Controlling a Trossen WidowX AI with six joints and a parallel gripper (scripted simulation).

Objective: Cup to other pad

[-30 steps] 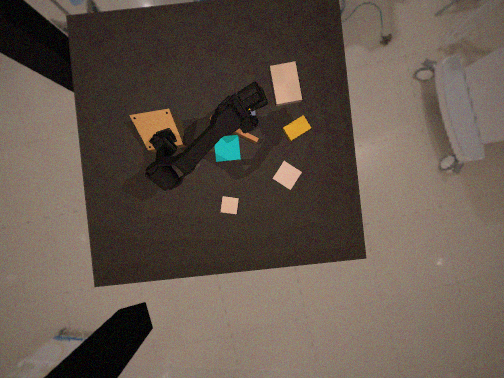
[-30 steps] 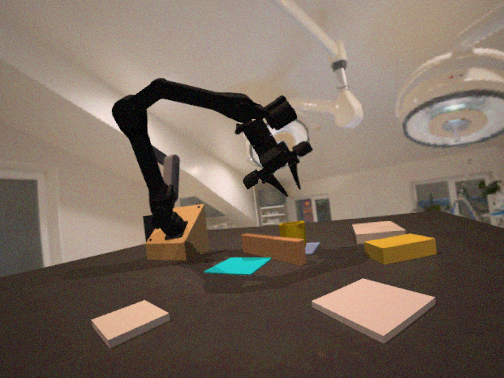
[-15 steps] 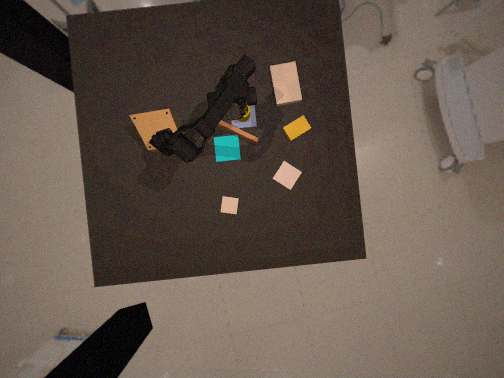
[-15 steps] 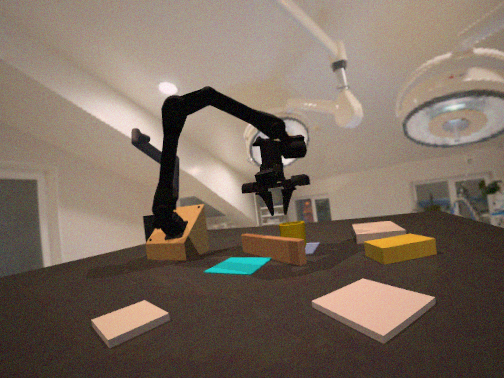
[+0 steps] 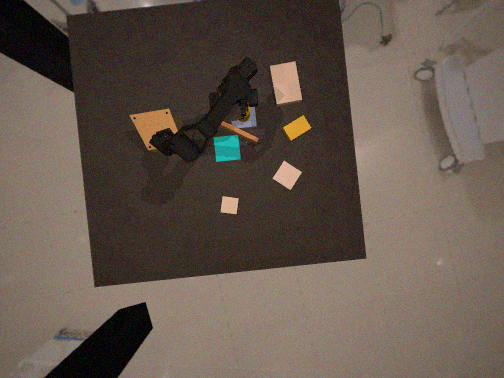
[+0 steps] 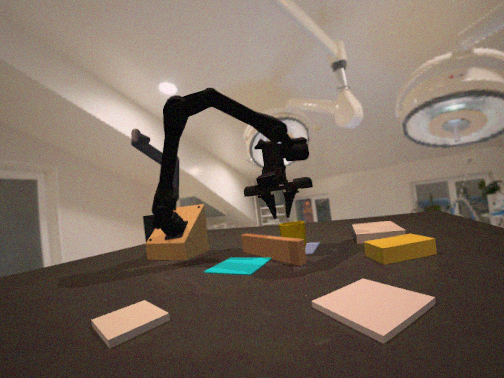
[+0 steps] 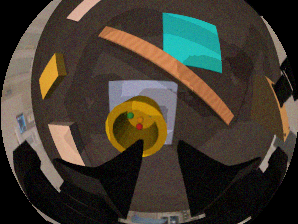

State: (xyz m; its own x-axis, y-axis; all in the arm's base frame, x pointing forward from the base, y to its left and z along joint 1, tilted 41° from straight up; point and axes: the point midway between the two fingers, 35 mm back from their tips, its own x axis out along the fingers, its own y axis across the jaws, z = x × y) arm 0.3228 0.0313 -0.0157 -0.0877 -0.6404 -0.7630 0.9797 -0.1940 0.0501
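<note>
My gripper tip is now 5 cm above the yellow cup, 2 cm short of it and 1 cm to the left of it. Round my gripper tip: cyan pad: 14 cm to the right, 10 cm below, 9 cm behind; then brown wooden bar: 7 cm to the right, 7 cm below, 3 cm behind.
</note>
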